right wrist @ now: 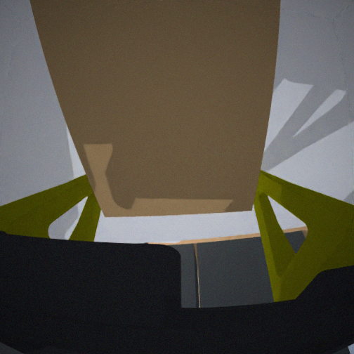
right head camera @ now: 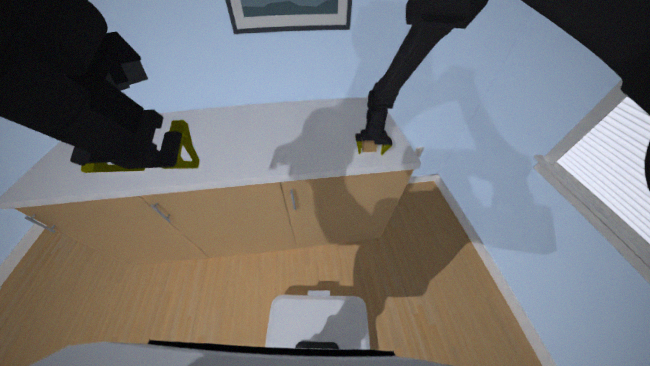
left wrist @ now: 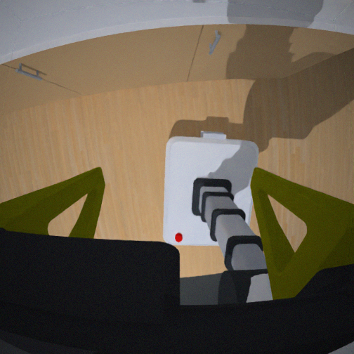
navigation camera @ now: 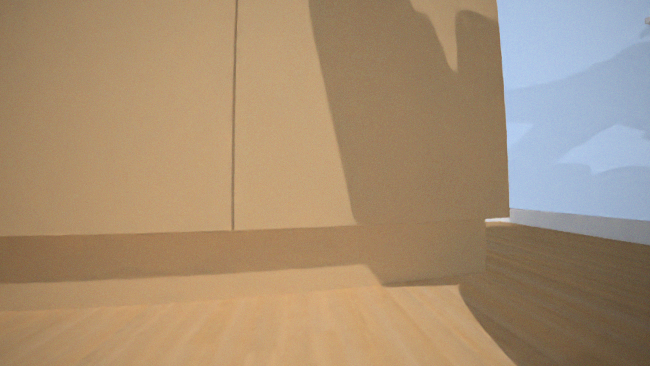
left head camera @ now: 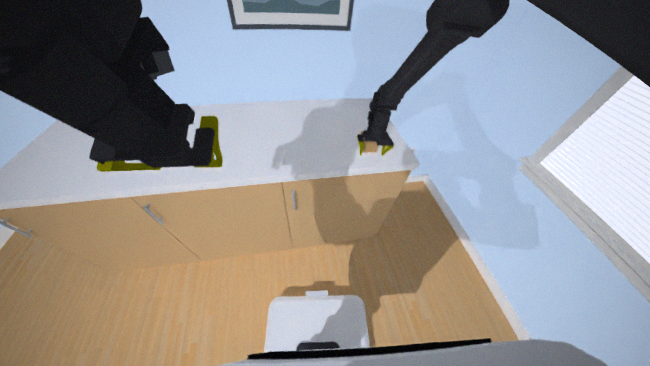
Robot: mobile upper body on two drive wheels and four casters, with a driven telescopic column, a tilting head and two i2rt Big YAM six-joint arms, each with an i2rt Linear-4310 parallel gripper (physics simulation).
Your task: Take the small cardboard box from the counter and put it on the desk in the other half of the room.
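Places are measured from the left arm's base along level axes (x ahead, y left, z up), in centimetres.
Pixels of known places: left gripper, fingertip midpoint: (right head camera: pixel 170 165) (left head camera: pixel 190 164); right gripper, fingertip midpoint: (right head camera: pixel 370 154) (left head camera: pixel 371 154).
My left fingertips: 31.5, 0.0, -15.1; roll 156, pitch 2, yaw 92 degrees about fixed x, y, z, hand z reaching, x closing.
Behind a point stands the place of what it marks, as x, y, z.
The small cardboard box (left head camera: pixel 370 146) {76.2, -43.8, -46.5} (right head camera: pixel 369 146) {76.2, -43.9, -46.8} (right wrist: pixel 165 100) is plain brown and stands on the white counter (left head camera: pixel 250 145) {79.2, 8.5, -50.0} (right head camera: pixel 240 145) {79.9, 13.6, -50.0} (left wrist: pixel 125 20) near its right end. My right gripper (left head camera: pixel 373 152) {74.5, -44.5, -49.6} (right head camera: pixel 371 152) {74.5, -44.5, -49.6} (right wrist: pixel 177 177) is open, with its fingers on either side of the box; in the right wrist view the box's lower end lies between the fingertips, close to both. Whether they touch it I cannot tell. My left gripper (left head camera: pixel 160 167) (right head camera: pixel 140 167) (left wrist: pixel 177 175) is open and empty, in front of the counter's left part. The desk does not show.
Wooden cabinet doors (left head camera: pixel 235 215) {60.1, 17.8, -77.3} (right head camera: pixel 240 215) {60.3, 17.0, -78.4} (navigation camera: pixel 120 120) {61.0, 11.6, -106.9} with metal handles form the counter's front. My white base (left head camera: pixel 295 320) {20.2, -11.1, -115.0} (right head camera: pixel 295 320) {19.6, -10.8, -115.0} (left wrist: pixel 180 160) stands close before it. A blue wall with a window blind (left head camera: pixel 605 175) {57.2, -148.5, -41.2} (right head camera: pixel 610 175) {60.9, -148.0, -45.7} is at the right. A framed picture (left head camera: pixel 292 22) {121.4, -8.6, -11.6} (right head camera: pixel 292 22) {121.5, -9.2, -10.9} hangs behind.
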